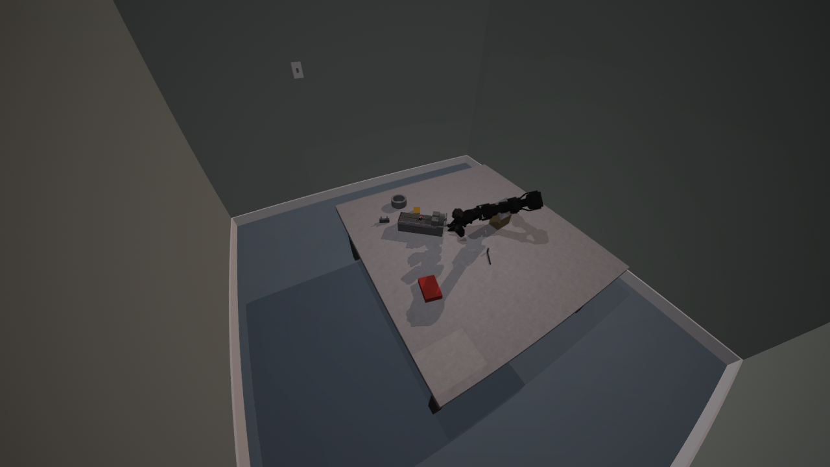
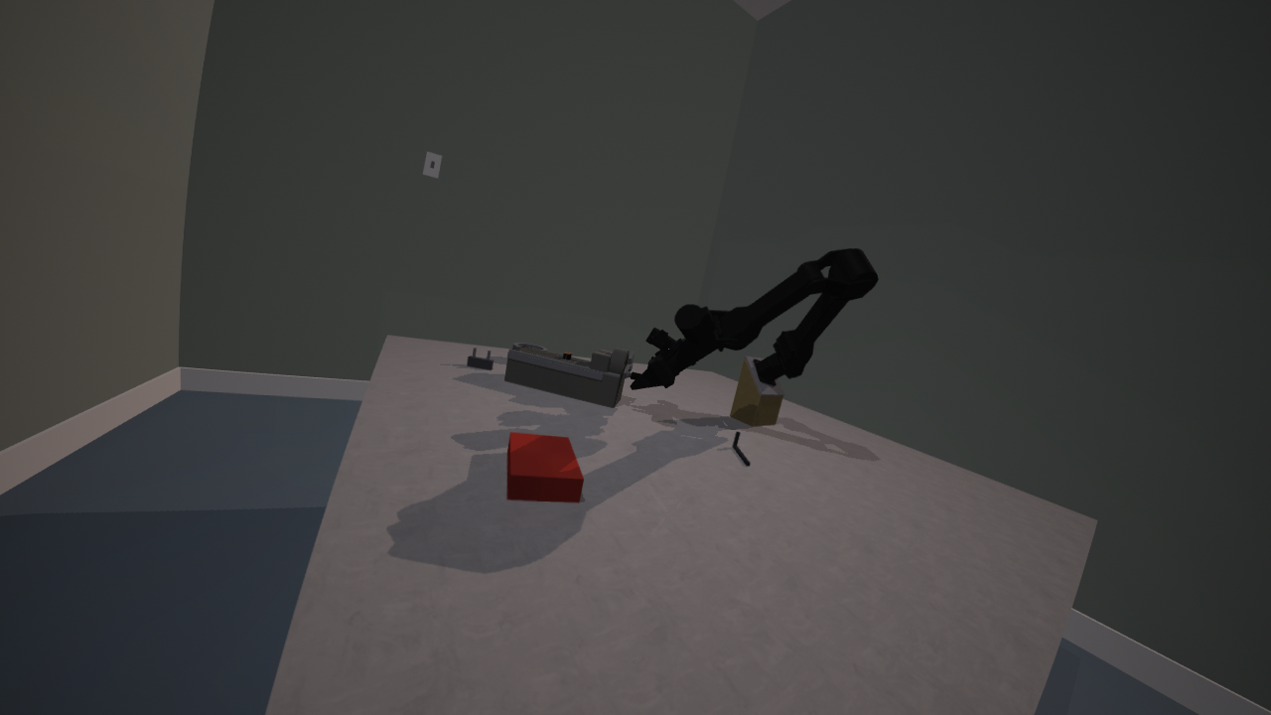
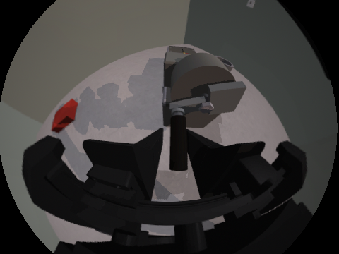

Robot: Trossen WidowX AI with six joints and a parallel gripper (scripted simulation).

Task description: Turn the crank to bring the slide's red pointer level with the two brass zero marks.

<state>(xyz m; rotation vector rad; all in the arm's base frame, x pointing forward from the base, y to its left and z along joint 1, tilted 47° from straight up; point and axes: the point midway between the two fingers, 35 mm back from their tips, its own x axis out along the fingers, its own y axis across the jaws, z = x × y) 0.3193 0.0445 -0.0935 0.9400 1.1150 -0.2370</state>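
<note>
Now: gripper tip 20 mm past the black crank handle, 10 mm to the right of it and 20 mm below it. The rest, counted from my gripper tip: yellow block 60 mm ahead, 260 mm to the right, 40 mm below; then red pointer 110 mm ahead, 120 mm to the right, 30 mm above; then black bent key 120 mm behind, 230 mm to the left, 40 mm below.
</note>
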